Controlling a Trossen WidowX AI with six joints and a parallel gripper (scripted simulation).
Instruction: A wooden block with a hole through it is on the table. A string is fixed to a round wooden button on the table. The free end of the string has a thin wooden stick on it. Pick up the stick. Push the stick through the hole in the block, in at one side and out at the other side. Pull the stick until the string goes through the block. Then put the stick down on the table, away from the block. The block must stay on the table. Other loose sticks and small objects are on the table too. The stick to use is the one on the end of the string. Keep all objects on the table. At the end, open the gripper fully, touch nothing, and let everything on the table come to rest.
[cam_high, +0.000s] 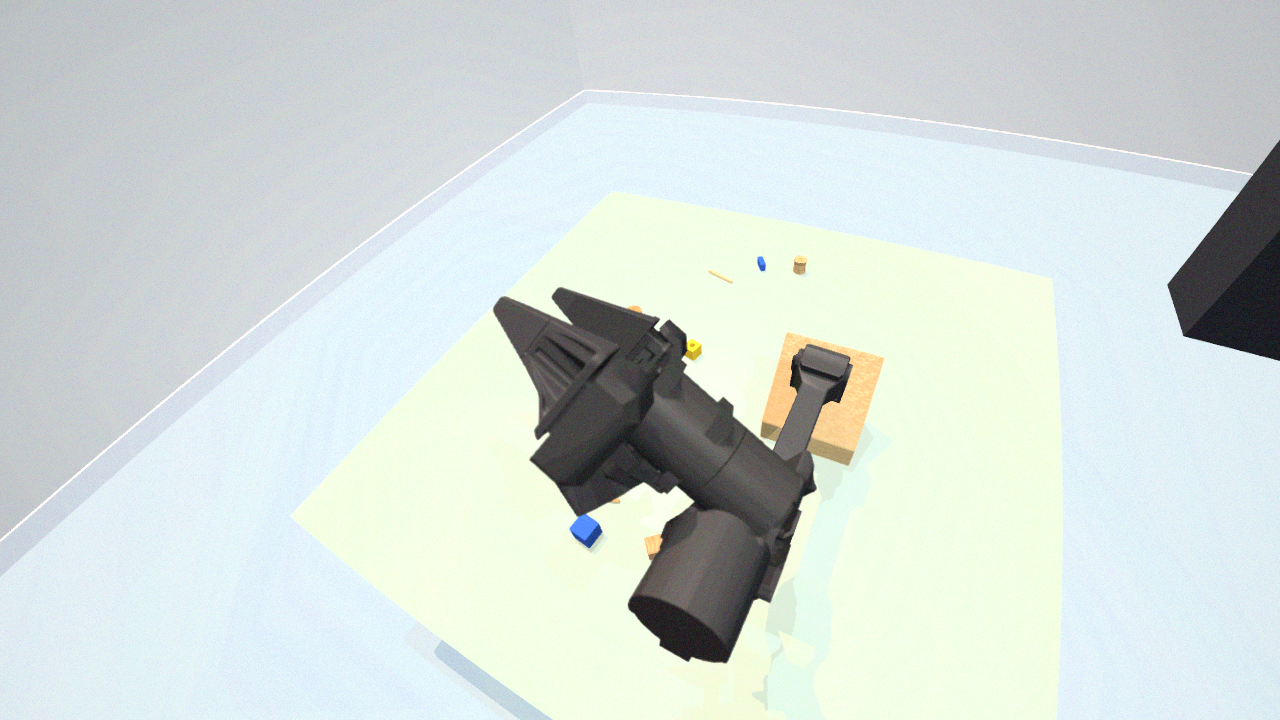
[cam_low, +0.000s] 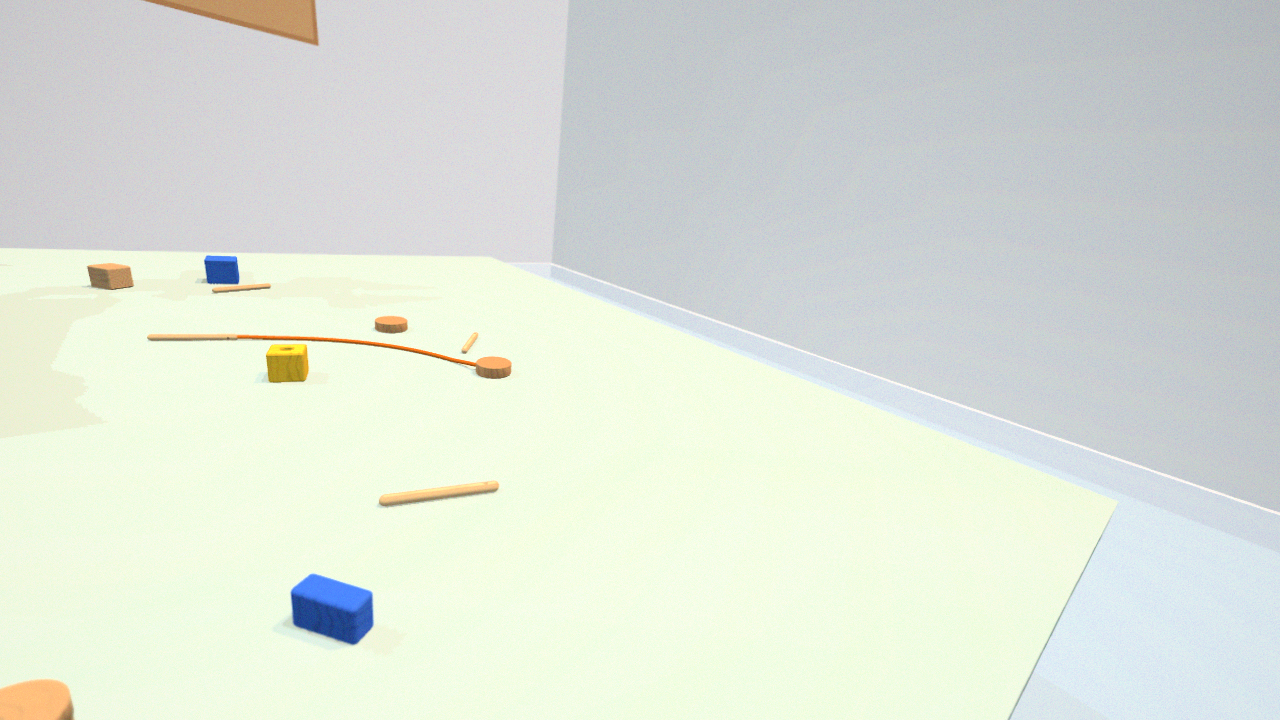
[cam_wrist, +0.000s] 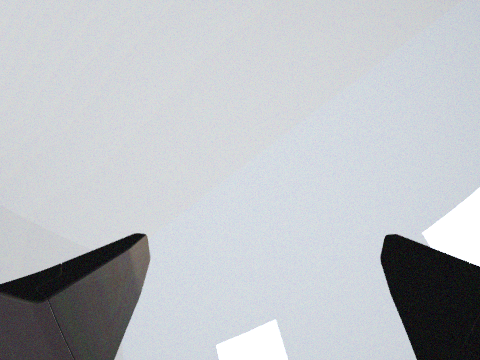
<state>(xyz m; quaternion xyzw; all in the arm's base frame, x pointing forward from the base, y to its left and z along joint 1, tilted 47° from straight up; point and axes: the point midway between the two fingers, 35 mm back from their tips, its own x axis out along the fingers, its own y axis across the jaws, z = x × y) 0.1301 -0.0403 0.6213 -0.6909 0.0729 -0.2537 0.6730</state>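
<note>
Now: gripper tip 13 cm short of the yellow block, 49 cm to the left of it and 59 cm above it. Round my gripper tip: wooden cube (6 cm to the right, 59 cm below); thin wooden stick (9 cm ahead, 35 cm to the right, 60 cm below); blue block (9 cm ahead, 84 cm to the right, 60 cm below).
</note>
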